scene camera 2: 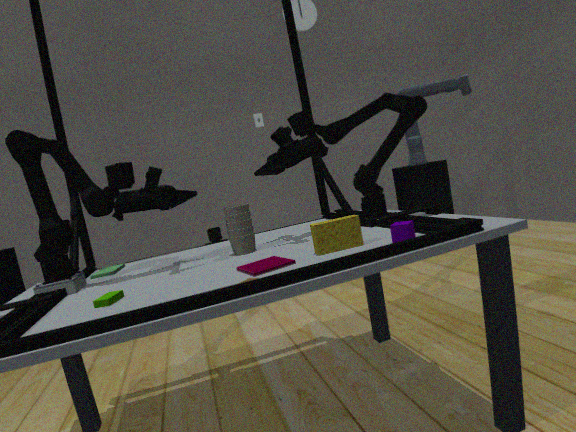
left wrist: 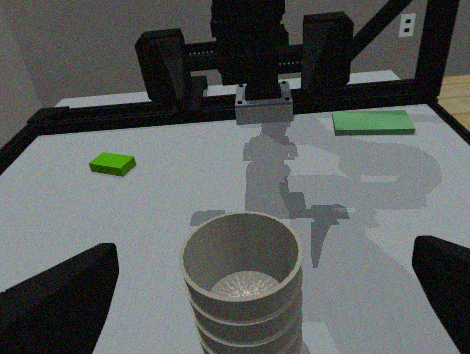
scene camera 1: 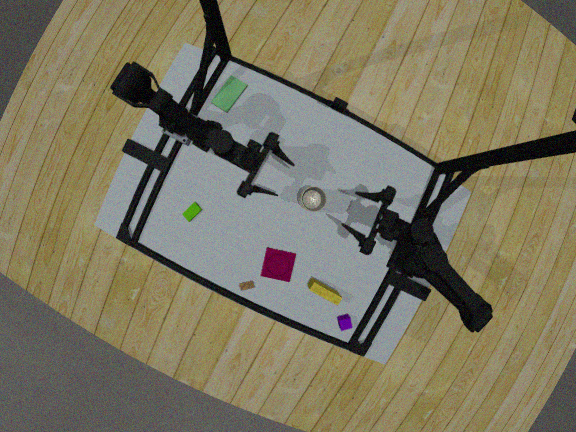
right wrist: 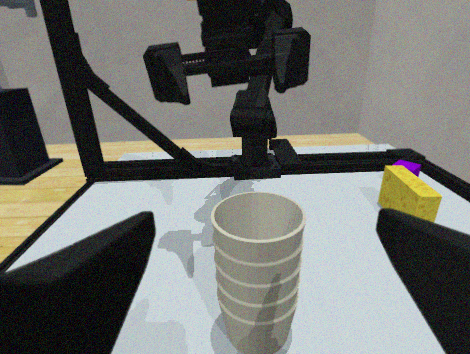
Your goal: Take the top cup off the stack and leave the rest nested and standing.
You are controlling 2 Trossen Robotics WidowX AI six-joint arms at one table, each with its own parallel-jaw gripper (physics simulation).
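Frame: origin at the left arm's base, x ahead, y left, z up, level; metres.
Seen in the pictures: left gripper, fingertip midpoint: (scene camera 2: 257, 172) (left wrist: 265, 253) (scene camera 1: 348, 208) (right wrist: 234, 94); right gripper, fingertip midpoint: (scene camera 2: 196, 193) (left wrist: 242, 101) (scene camera 1: 286, 180) (right wrist: 265, 220); left arm's base at its link origin: (scene camera 2: 375, 215) (scene camera 1: 405, 259) (right wrist: 254, 161); right arm's base at its link origin: (scene camera 2: 59, 279) (left wrist: 262, 92).
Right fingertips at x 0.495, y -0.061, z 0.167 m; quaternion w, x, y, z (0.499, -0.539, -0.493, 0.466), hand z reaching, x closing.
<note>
Offsets run from my right fingertips to a thing's top centre. "*": to the spot under its first point.
A stack of several nested beige cups @[0.055 m down, 0.095 m back, 0.011 m left] (scene camera 1: 312, 199) @[0.117 m down, 0.095 m back, 0.011 m left] (scene camera 2: 241, 232) (left wrist: 245, 320) @[0.076 m down, 0.095 m back, 0.011 m left] (right wrist: 257, 275) stands upright on the table between the two arms. The top cup's open rim and the ridges of the rims below it show in both wrist views. My left gripper (scene camera 1: 349, 208) (scene camera 2: 256, 174) (left wrist: 265, 253) is open and empty, to the right of the stack and above its rim height in scene camera 2. My right gripper (scene camera 1: 285, 180) (scene camera 2: 196, 193) (right wrist: 265, 220) is open and empty, to the left of the stack, slightly above its rim height. Neither gripper touches the stack.
A magenta square @[* 0.181 m down, 0.090 m back, 0.248 m left] (scene camera 1: 278, 264) (scene camera 2: 266, 265), yellow block @[0.119 m down, 0.265 m back, 0.267 m left] (scene camera 1: 324, 291) (scene camera 2: 337, 235), purple cube @[0.149 m down, 0.387 m back, 0.348 m left] (scene camera 1: 344, 322) (scene camera 2: 402, 231) and small brown block @[0.181 m down, 0.022 m back, 0.360 m left] (scene camera 1: 247, 285) lie below the stack in scene camera 1. A green block @[0.174 m down, 0.245 m ahead, 0.204 m left] (scene camera 1: 192, 211) (left wrist: 112, 164) and pale green slab @[0.179 m down, 0.301 m ahead, 0.214 m right] (scene camera 1: 229, 94) (left wrist: 373, 122) lie left.
</note>
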